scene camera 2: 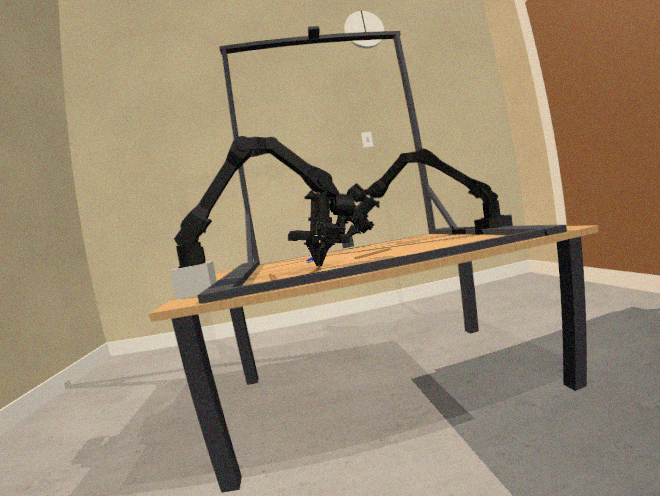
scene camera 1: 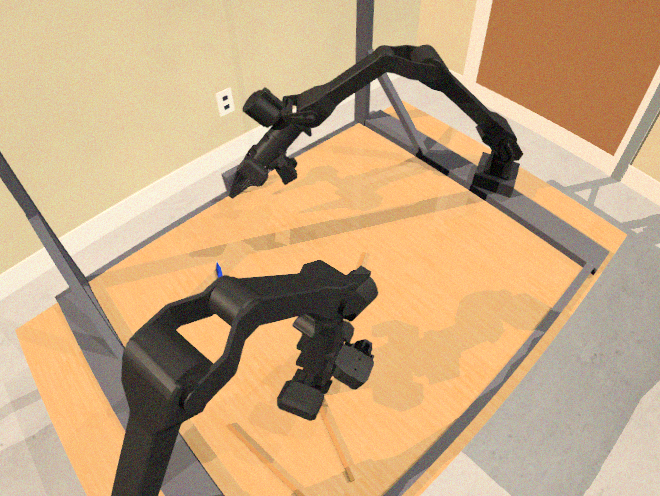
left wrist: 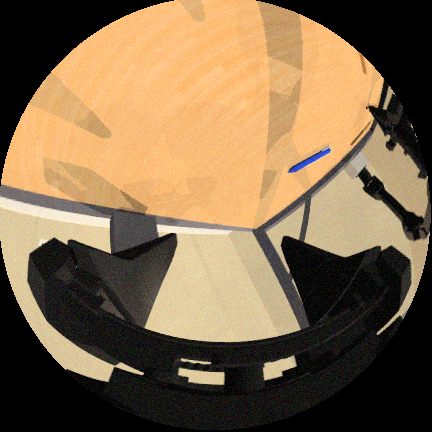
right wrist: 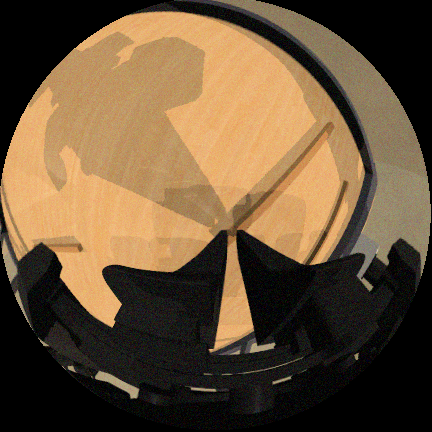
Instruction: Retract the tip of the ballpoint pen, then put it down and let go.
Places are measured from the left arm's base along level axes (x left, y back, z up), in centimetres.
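Pixels of known places: left gripper, between the fingertips: (scene camera 1: 233,191) (left wrist: 230,240); right gripper, between the fingertips: (scene camera 2: 319,266) (scene camera 1: 315,391) (right wrist: 230,235); left arm's base, origin of its link: (scene camera 2: 492,217) (scene camera 1: 498,168); right arm's base, origin of its link: (scene camera 2: 192,265) (left wrist: 360,170) (right wrist: 368,265).
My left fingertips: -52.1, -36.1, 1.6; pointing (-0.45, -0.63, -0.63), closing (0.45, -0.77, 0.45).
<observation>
For each thing: its top centre in the pictures, then the offset to it from my left fingertips, as dx, dy, dz. Level surfaces: height alone.
- blue ballpoint pen, centre of its top: (scene camera 1: 223,286) (left wrist: 314,160) (scene camera 2: 312,256) +9.4, -19.4, -5.8
- thin wooden stick, centre of its top: (right wrist: 297,169) (scene camera 1: 331,431) +41.6, -35.8, -6.4
- second wooden stick, centre of its top: (right wrist: 324,240) (scene camera 1: 263,459) +34.1, -44.9, -6.4
- third stick, centre of its top: (right wrist: 47,248) (scene camera 1: 352,284) (scene camera 2: 373,252) +32.5, -7.3, -6.4
- table, height of its surface: dz -7.1
The blue ballpoint pen (scene camera 1: 219,270) (scene camera 2: 309,260) (left wrist: 310,160) lies on the table; in scene camera 1 the right arm hides part of it. Whether its tip is out is too small to tell. My right gripper (scene camera 2: 319,264) (right wrist: 230,235) is low at the table, away from the pen, its fingers nearly together on the near end of a thin wooden stick (scene camera 1: 339,448) (right wrist: 297,166), which still slants along the table top. My left gripper (scene camera 1: 233,193) (left wrist: 230,240) is open and empty, raised near the wall-side edge, apart from the pen.
A second wooden stick (scene camera 1: 261,454) (right wrist: 327,232) lies beside the gripped one. Part of a third stick (scene camera 1: 362,259) (right wrist: 67,247) shows behind the right arm. The table (scene camera 1: 416,256) has dark frame rails along its edges, with upright posts at the wall side.
</observation>
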